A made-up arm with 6 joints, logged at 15 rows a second.
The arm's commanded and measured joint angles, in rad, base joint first. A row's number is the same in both.
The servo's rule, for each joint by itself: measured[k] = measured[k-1] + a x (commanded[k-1-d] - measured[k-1]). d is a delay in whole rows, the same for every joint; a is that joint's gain. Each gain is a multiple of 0.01, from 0.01 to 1. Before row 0 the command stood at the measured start. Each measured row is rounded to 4 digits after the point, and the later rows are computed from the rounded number. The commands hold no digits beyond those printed.
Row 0, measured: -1.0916, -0.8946, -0.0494, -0.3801, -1.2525, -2.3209
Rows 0 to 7, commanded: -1.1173, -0.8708, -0.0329, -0.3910, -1.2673, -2.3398; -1.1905, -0.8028, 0.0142, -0.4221, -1.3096, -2.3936; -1.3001, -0.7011, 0.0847, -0.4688, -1.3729, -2.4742; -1.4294, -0.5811, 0.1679, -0.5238, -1.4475, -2.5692; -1.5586, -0.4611, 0.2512, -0.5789, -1.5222, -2.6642; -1.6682, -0.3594, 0.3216, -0.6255, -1.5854, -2.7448; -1.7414, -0.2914, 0.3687, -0.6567, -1.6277, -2.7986; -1.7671, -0.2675, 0.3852, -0.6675, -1.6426, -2.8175
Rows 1 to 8, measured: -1.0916, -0.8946, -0.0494, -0.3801, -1.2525, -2.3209; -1.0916, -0.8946, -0.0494, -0.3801, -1.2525, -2.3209; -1.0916, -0.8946, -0.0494, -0.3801, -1.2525, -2.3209; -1.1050, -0.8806, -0.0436, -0.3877, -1.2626, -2.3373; -1.1495, -0.8347, -0.0234, -0.4118, -1.2946, -2.3863; -1.2278, -0.7559, 0.0144, -0.4517, -1.3478, -2.4628; -1.3326, -0.6528, 0.0681, -0.5022, -1.4156, -2.5554; -1.4501, -0.5397, 0.1322, -0.5559, -1.4881, -2.6501
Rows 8 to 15, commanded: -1.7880, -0.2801, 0.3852, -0.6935, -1.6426, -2.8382; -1.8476, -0.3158, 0.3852, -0.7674, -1.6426, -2.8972; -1.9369, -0.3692, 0.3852, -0.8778, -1.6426, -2.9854; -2.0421, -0.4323, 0.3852, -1.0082, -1.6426, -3.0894; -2.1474, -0.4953, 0.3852, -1.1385, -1.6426, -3.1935; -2.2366, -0.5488, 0.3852, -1.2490, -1.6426, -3.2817; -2.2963, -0.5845, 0.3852, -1.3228, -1.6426, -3.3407; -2.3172, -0.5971, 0.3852, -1.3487, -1.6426, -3.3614
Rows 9 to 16, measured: -1.5635, -0.4333, 0.1985, -0.6046, -1.5543, -2.7325; -1.6560, -0.3496, 0.2581, -0.6411, -1.6042, -2.7900; -1.7138, -0.3012, 0.3026, -0.6596, -1.6303, -2.8139; -1.7524, -0.2888, 0.3315, -0.6833, -1.6387, -2.8350; -1.8019, -0.3047, 0.3503, -0.7422, -1.6414, -2.8891; -1.8721, -0.3428, 0.3625, -0.8371, -1.6422, -2.9729; -1.9605, -0.3956, 0.3704, -0.9569, -1.6425, -3.0743; -2.0577, -0.4544, 0.3756, -1.0840, -1.6426, -3.1780
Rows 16 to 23, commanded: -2.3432, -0.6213, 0.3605, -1.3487, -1.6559, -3.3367; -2.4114, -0.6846, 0.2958, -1.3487, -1.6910, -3.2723; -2.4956, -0.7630, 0.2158, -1.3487, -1.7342, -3.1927; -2.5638, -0.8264, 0.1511, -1.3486, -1.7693, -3.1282; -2.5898, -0.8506, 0.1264, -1.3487, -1.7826, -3.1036; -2.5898, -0.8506, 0.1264, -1.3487, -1.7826, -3.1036; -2.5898, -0.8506, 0.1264, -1.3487, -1.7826, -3.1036; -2.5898, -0.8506, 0.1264, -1.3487, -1.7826, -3.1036
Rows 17 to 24, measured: -2.1507, -0.5101, 0.3790, -1.1995, -1.6426, -3.2682; -2.2264, -0.5540, 0.3812, -1.2858, -1.6426, -3.3313; -2.2736, -0.5794, 0.3826, -1.3298, -1.6426, -3.3575; -2.3098, -0.6041, 0.3749, -1.3430, -1.6516, -3.3394; -2.3626, -0.6516, 0.3472, -1.3470, -1.6784, -3.2810; -2.4318, -0.7173, 0.3012, -1.3482, -1.7163, -3.2042; -2.5004, -0.7817, 0.2487, -1.3485, -1.7523, -3.1381; -2.5469, -0.8224, 0.2059, -1.3486, -1.7729, -3.1081
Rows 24 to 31, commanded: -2.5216, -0.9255, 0.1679, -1.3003, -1.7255, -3.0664; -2.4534, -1.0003, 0.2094, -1.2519, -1.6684, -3.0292; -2.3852, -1.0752, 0.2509, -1.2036, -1.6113, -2.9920; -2.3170, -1.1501, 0.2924, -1.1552, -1.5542, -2.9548; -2.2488, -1.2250, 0.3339, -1.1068, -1.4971, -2.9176; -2.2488, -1.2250, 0.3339, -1.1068, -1.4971, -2.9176; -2.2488, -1.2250, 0.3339, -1.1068, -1.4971, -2.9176; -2.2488, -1.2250, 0.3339, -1.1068, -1.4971, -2.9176
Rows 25 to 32, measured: -2.5692, -0.8390, 0.1781, -1.3487, -1.7795, -3.1042; -2.5799, -0.8458, 0.1600, -1.3487, -1.7816, -3.1037; -2.5850, -0.8486, 0.1482, -1.3487, -1.7823, -3.1036; -2.5520, -0.8940, 0.1551, -1.3148, -1.7437, -3.0712; -2.5007, -0.9567, 0.1741, -1.2708, -1.6925, -3.0347; -2.4406, -1.0266, 0.2010, -1.2238, -1.6373, -2.9976; -2.3763, -1.0995, 0.2330, -1.1758, -1.5808, -2.9604; -2.3100, -1.1735, 0.2683, -1.1275, -1.5239, -2.9232
